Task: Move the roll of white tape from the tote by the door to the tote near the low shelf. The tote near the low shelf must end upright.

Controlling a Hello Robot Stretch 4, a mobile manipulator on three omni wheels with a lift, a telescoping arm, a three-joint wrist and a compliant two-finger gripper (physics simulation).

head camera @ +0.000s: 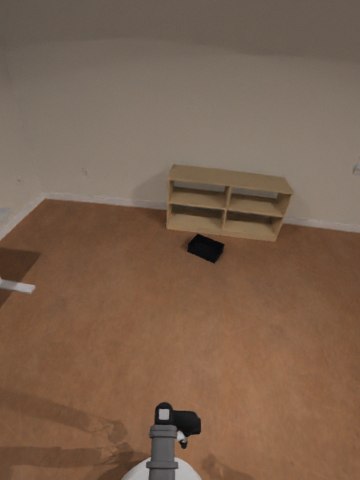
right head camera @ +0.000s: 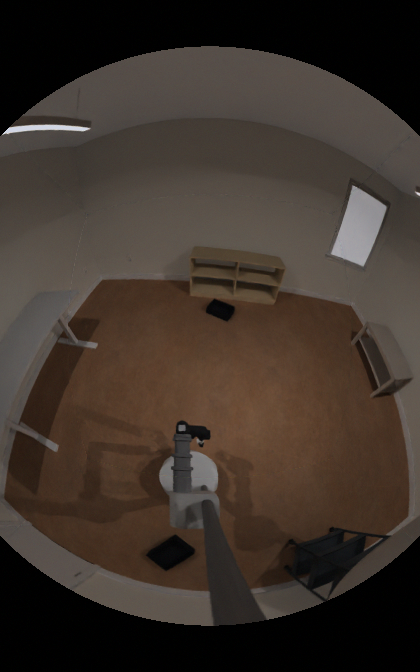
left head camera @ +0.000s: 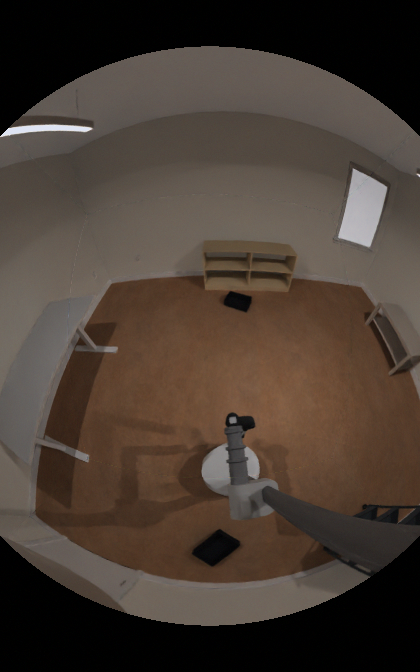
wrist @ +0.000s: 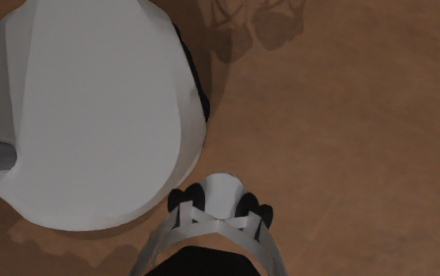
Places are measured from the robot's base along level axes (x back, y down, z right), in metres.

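Where they show: gripper, fingertip midpoint: (head camera: 183, 437) (wrist: 220, 203).
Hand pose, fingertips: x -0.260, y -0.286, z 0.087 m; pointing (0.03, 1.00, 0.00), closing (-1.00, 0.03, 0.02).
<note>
Each offset is from my fingertips to the top centre of the thing. Level surfaces: height alone.
My gripper (wrist: 220, 203) is shut on the roll of white tape @(dx +0.000, dy -0.014, dz -0.006 m) (wrist: 222, 192), which sits between the dark fingertips in the wrist view, above the floor beside my white base. In the head camera view the gripper (head camera: 184, 443) is small and partly hidden under the wrist. The tote near the low shelf @(dx -1.566, dy +0.213, dz +0.260 m) (head camera: 205, 249) (left head camera: 238, 301) (right head camera: 220, 310) is black and stands upright on the floor in front of the low shelf @(dy -0.297 m) (head camera: 230, 178) (left head camera: 250, 246) (right head camera: 237, 255). The other black tote (left head camera: 216, 548) (right head camera: 170, 553) lies behind my base in both side head views; no tape shows in it.
A grey table (left head camera: 37, 370) (right head camera: 30, 335) with white feet stands along the left wall. A wooden bench (left head camera: 400, 325) (right head camera: 389, 350) stands by the right wall. A black cart (right head camera: 334, 530) stands behind on the right. My white base (left head camera: 215, 470) (right head camera: 200, 467) is under the arm.
</note>
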